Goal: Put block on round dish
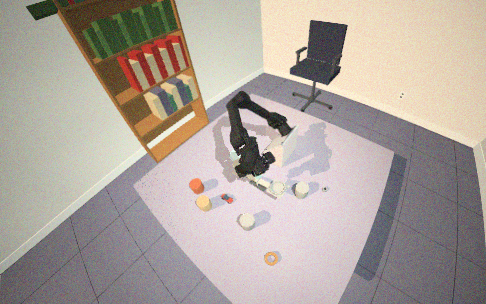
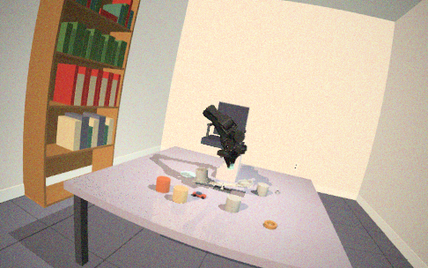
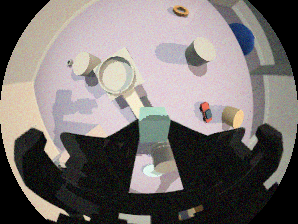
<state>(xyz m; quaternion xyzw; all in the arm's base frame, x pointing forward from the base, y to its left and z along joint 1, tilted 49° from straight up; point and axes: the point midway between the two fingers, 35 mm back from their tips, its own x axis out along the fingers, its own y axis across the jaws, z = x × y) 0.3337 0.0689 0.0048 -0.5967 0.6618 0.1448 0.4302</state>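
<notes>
Right now my gripper tip is 110 mm past the round dish, 280 mm to the left of it and 150 mm above it. Round my gripper tip: yellow cylinder 270 mm ahead, 140 mm to the right, 120 mm below; then green block right at my gripper tip; then red toy car 160 mm ahead, 100 mm to the right, 140 mm below.
</notes>
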